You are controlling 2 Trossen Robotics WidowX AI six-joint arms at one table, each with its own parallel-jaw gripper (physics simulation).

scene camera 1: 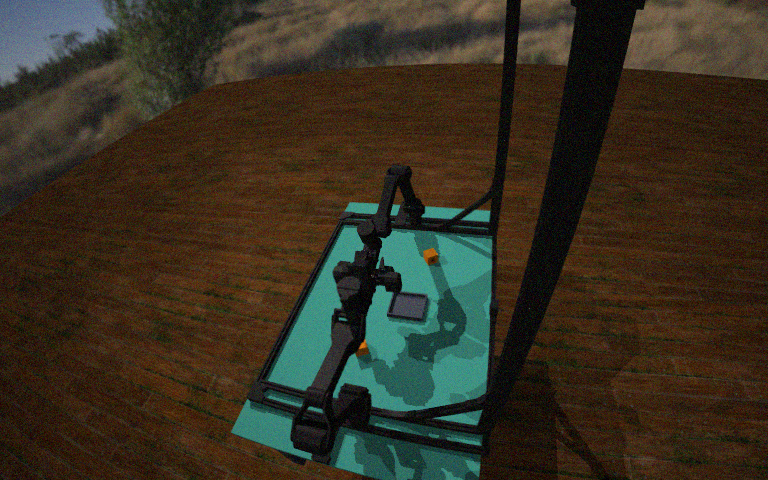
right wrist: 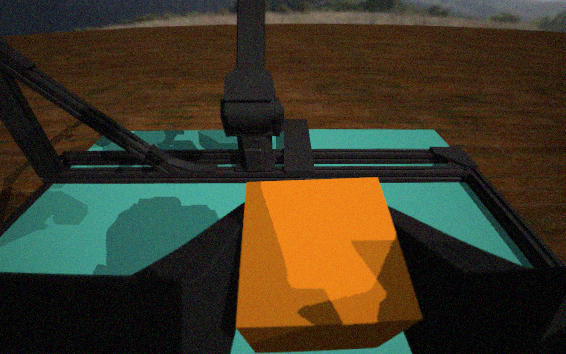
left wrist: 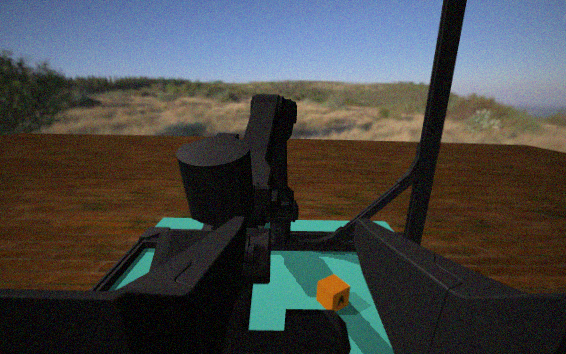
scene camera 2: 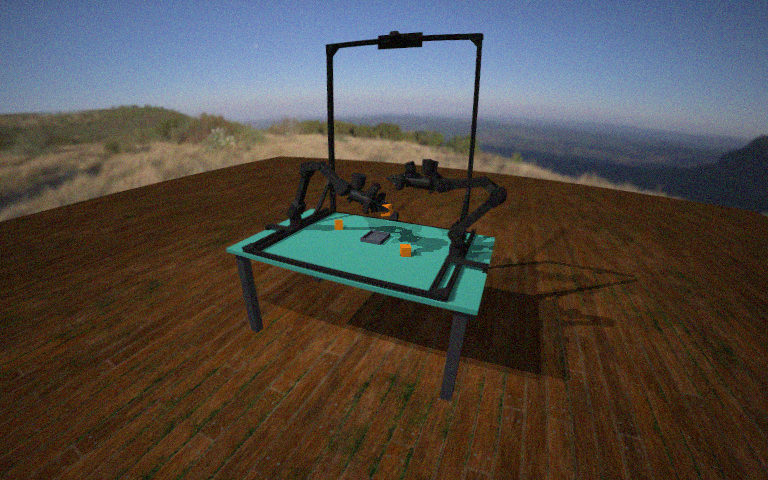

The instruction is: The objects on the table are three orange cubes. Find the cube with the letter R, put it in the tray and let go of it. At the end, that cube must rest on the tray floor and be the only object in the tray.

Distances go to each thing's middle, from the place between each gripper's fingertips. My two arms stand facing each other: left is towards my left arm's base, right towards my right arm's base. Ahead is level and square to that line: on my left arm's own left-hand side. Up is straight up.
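The dark tray (scene camera 1: 406, 305) is 6 cm behind my left hand and 9 cm to the right of it, and it sits 33 cm below that hand.
My right gripper is 11 cm past the tray, 13 cm to the left of it and 20 cm above it. Going by its middle, the dark tray is nearer to my right gripper than to my left hand.
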